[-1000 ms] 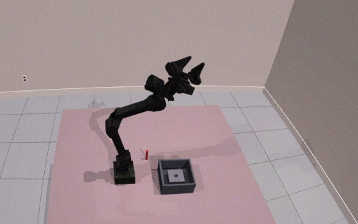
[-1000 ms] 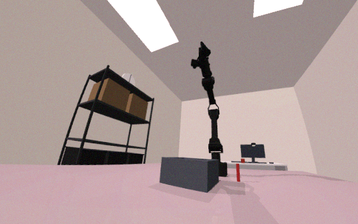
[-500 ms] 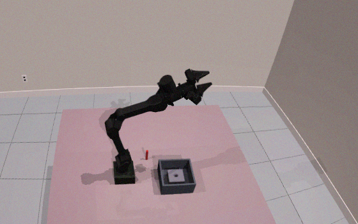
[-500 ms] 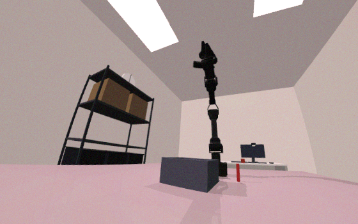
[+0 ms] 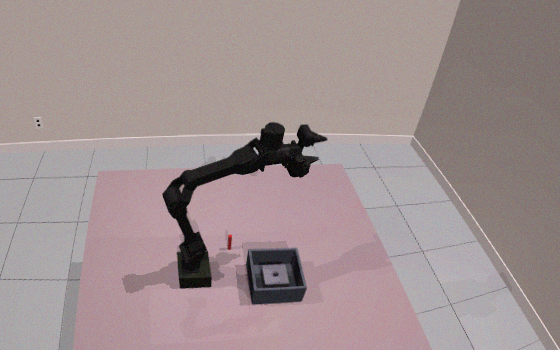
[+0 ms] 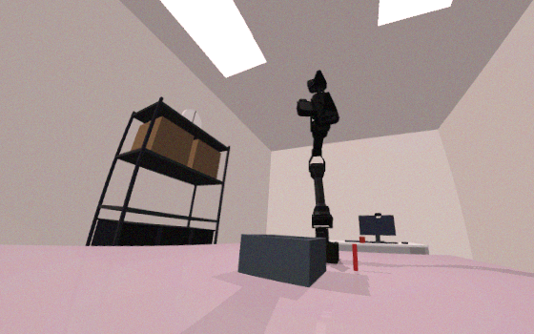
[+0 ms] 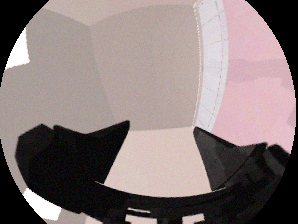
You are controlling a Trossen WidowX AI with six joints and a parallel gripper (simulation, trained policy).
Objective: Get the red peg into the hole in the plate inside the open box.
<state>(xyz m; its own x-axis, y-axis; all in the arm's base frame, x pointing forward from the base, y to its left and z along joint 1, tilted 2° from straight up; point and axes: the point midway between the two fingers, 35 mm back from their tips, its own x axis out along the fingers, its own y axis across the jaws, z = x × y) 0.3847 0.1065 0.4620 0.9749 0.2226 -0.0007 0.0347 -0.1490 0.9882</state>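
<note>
My gripper tip is 490 mm above the red peg, 270 mm past it and 30 mm to the right of it. Also, from my gripper tip: light grey plate: 480 mm below, 150 mm to the right, 110 mm behind; then dark box: 500 mm below, 150 mm to the right, 110 mm behind.
</note>
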